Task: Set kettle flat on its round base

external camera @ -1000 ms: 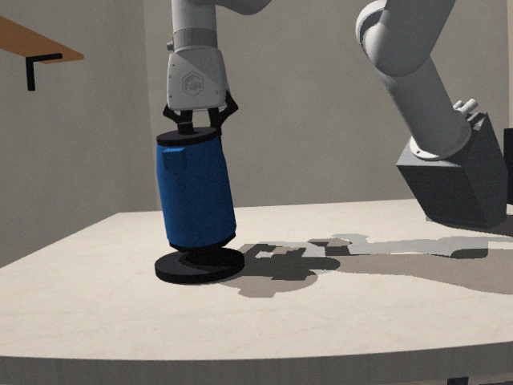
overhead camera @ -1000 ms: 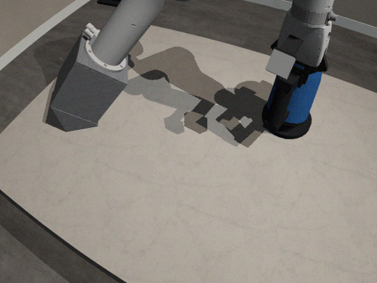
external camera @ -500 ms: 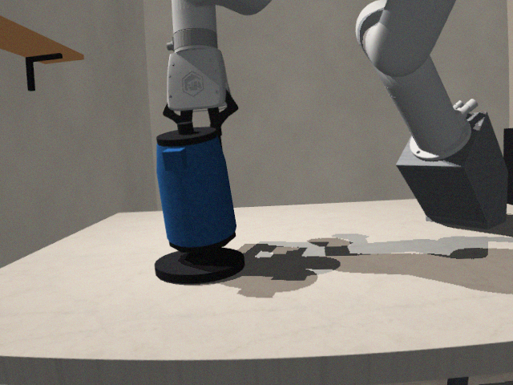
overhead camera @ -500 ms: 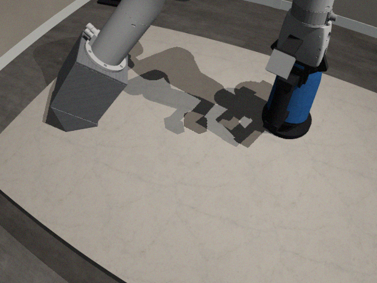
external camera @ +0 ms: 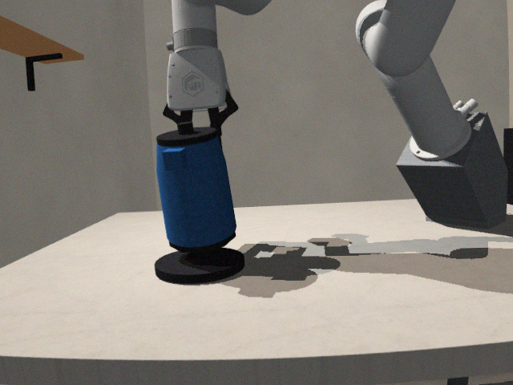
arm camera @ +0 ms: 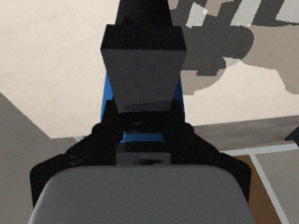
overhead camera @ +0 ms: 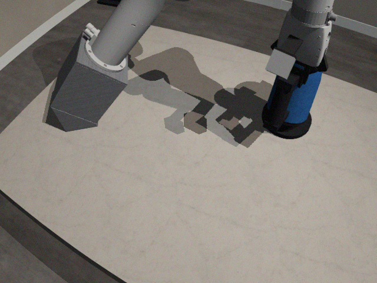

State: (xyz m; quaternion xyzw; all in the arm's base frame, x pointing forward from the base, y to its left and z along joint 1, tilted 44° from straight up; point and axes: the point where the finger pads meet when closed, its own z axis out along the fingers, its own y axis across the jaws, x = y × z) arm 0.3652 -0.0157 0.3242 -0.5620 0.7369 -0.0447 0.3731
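Right now my hand is 2 cm to the right of the blue kettle and 6 cm above it. Round my hand: round black base (1 cm ahead, 6 cm to the left, 20 cm below).
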